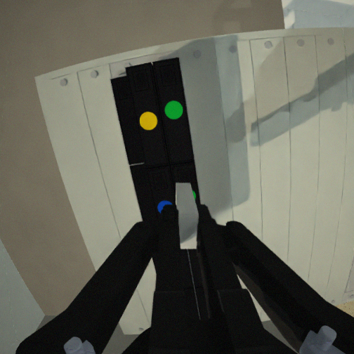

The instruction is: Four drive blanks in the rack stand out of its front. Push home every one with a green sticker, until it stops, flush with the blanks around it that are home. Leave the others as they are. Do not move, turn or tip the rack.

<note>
In view: the gripper [182,195] and a rack [261,109].
</note>
